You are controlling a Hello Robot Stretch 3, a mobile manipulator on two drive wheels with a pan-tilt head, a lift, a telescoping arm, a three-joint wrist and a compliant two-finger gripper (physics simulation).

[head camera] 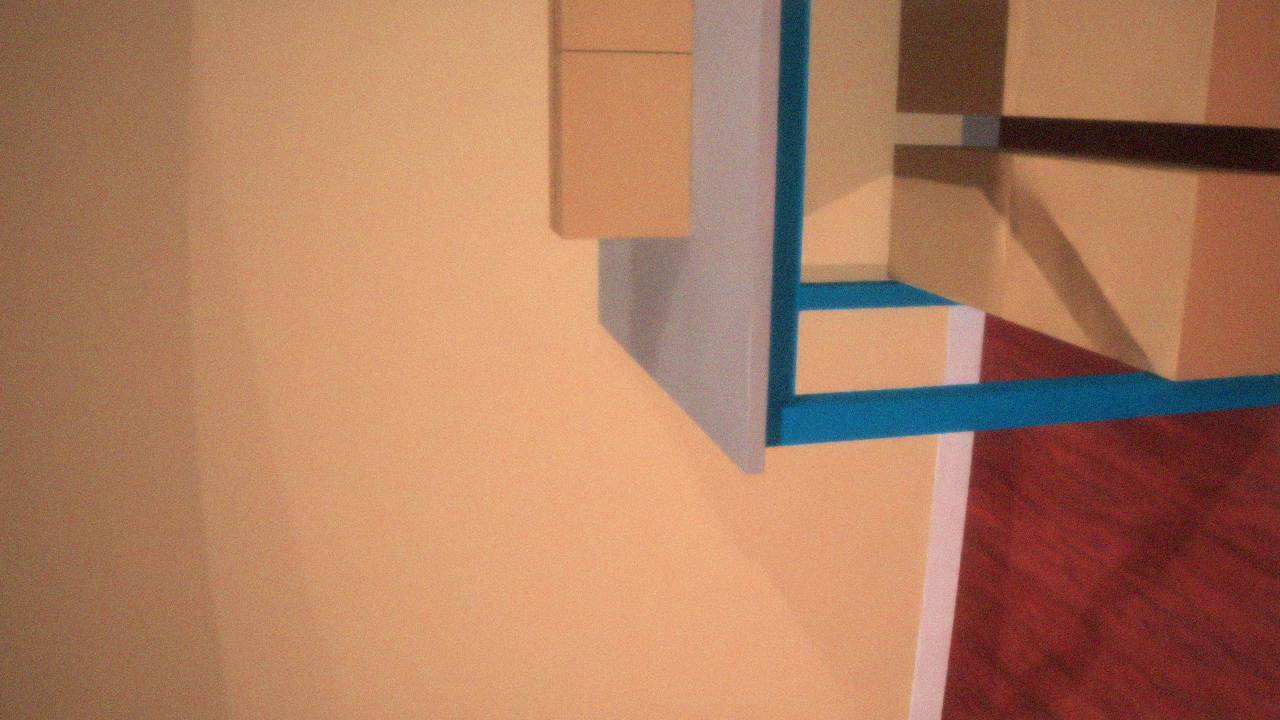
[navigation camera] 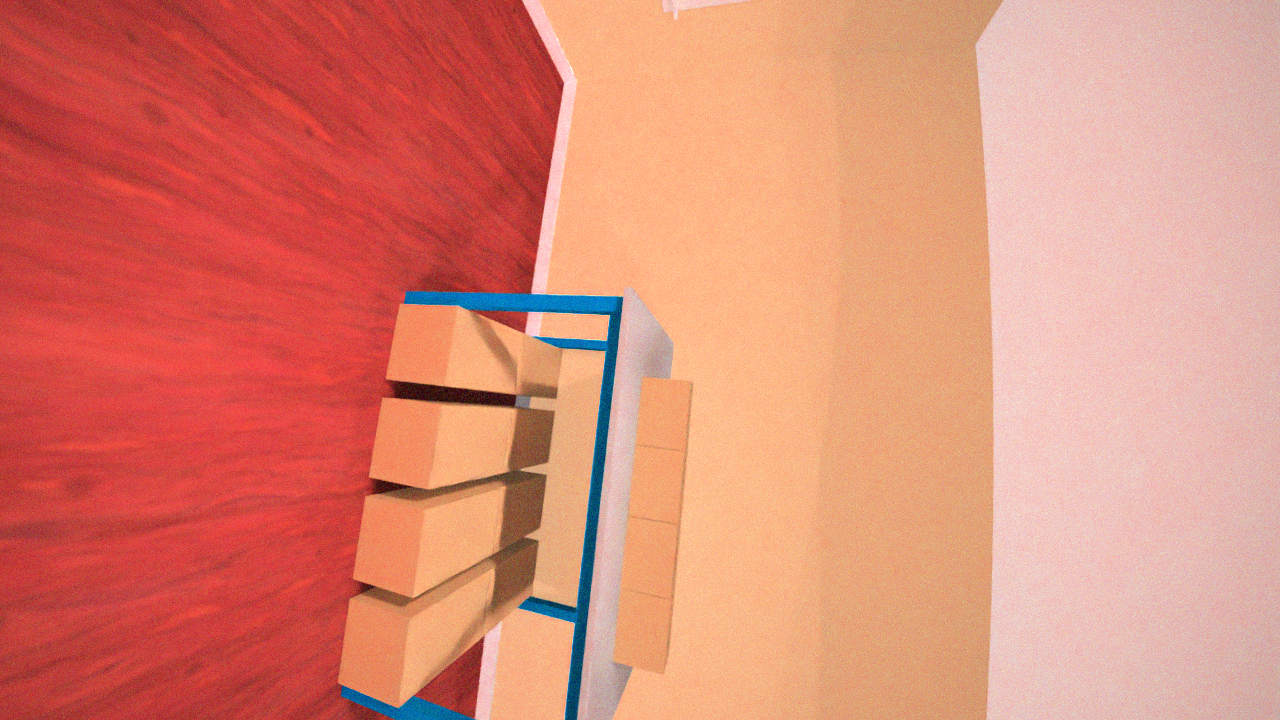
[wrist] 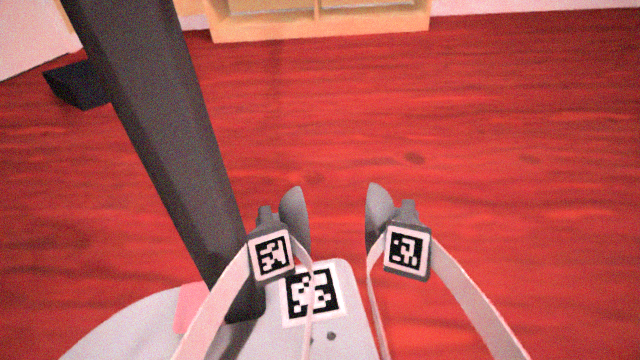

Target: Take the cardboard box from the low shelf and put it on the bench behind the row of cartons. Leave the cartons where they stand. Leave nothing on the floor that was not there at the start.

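Frame: origin at the robot's base, x ahead, y left, z up, level; metres.
Seen in the pictures: gripper, fingertip midpoint: (wrist: 335, 208).
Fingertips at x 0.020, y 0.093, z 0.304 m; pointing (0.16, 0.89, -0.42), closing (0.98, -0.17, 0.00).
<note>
A point is followed by its place in that frame.
The bench shows turned sideways, with a grey top (head camera: 725, 331) @[x 1.267, y -0.028, z 0.914 m] (navigation camera: 640, 349) @[x 1.361, y -0.060, z 0.914 m] and a blue frame (head camera: 787, 223) @[x 1.180, y -0.152, z 0.858 m] (navigation camera: 514, 301) @[x 1.229, y 0.092, z 0.485 m]. Along its top stands a tight row of cartons (head camera: 626, 143) (navigation camera: 657, 483), parted by thin seams. The bare bench top shows beyond the row's end. My gripper (wrist: 335, 208) @[x 0.020, y 0.093, z 0.304 m] is open and empty, over the floor beside my base, away from the bench. A low wooden shelf unit (wrist: 320, 30) @[x 0.295, y 1.790, z 0.032 m] shows at the top of the wrist view, cut off by the edge. I cannot tell whether the cardboard box is in it.
Several larger tan boxes (head camera: 1100, 241) @[x 1.348, y -0.144, z 0.270 m] (navigation camera: 402, 443) @[x 1.079, y -0.424, z 0.129 m] stand below the bench top, with narrow gaps between them. The wall (head camera: 402, 447) @[x 2.178, y 0.165, z 1.324 m] (navigation camera: 760, 268) @[x 2.224, y 0.349, z 1.345 m] rises behind the bench. My base (wrist: 360, 310) @[x 0.042, y 0.105, z 0.155 m] and dark mast (wrist: 165, 140) @[x -0.067, y 0.116, z 0.353 m] fill the wrist view's lower left; a black object (wrist: 77, 85) @[x -0.690, y 1.141, z 0.090 m] lies beyond the mast.
</note>
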